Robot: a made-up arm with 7 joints. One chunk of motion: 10 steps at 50 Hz.
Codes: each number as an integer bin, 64 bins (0 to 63) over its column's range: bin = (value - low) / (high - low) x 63, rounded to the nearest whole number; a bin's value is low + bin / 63 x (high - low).
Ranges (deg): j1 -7..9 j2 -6..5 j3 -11..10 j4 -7..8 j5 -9..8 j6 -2..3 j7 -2..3
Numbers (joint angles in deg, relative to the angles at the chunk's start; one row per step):
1: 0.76 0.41 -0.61 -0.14 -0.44 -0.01 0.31
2: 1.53 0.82 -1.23 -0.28 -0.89 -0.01 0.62
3: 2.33 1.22 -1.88 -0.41 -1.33 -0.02 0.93
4: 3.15 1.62 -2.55 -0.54 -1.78 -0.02 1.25
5: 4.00 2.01 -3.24 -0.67 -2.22 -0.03 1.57
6: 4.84 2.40 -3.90 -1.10 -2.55 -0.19 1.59
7: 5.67 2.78 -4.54 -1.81 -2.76 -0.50 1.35
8: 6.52 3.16 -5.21 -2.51 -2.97 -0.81 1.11
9: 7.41 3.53 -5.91 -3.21 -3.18 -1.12 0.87
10: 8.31 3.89 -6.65 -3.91 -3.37 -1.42 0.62
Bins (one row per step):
1: 31 37 31 29 32 25 29
2: 34 39 29 28 30 25 33
3: 37 41 27 28 28 25 37
4: 40 44 25 27 27 25 41
5: 43 46 23 27 25 25 45
6: 47 48 21 25 24 23 45
7: 50 50 19 22 23 19 42
8: 53 52 17 19 22 15 39
9: 57 55 15 16 22 11 36
10: 60 57 13 13 21 7 33

